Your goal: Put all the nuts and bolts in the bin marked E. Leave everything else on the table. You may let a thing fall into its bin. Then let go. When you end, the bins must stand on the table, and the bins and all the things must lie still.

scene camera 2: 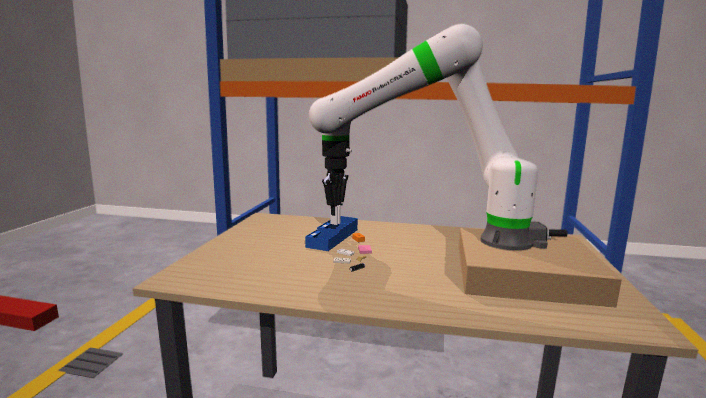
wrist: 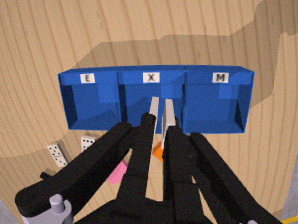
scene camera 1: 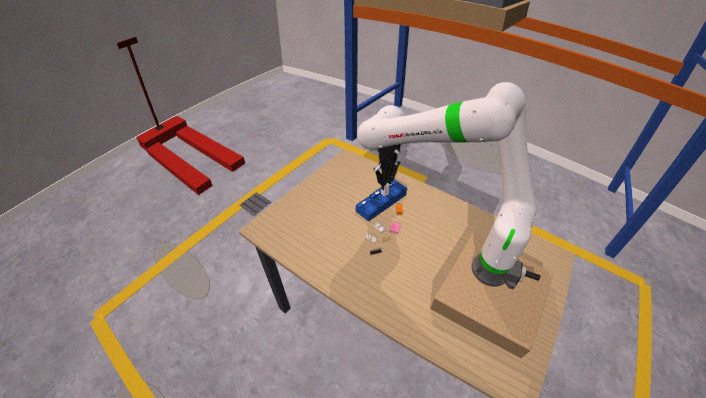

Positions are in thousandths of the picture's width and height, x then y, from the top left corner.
Scene:
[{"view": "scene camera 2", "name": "my gripper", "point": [475, 562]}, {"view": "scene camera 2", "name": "blue bin row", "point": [464, 594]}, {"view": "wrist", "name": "my gripper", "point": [539, 484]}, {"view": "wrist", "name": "blue bin row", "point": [680, 458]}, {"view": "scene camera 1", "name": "blue bin row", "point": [533, 511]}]

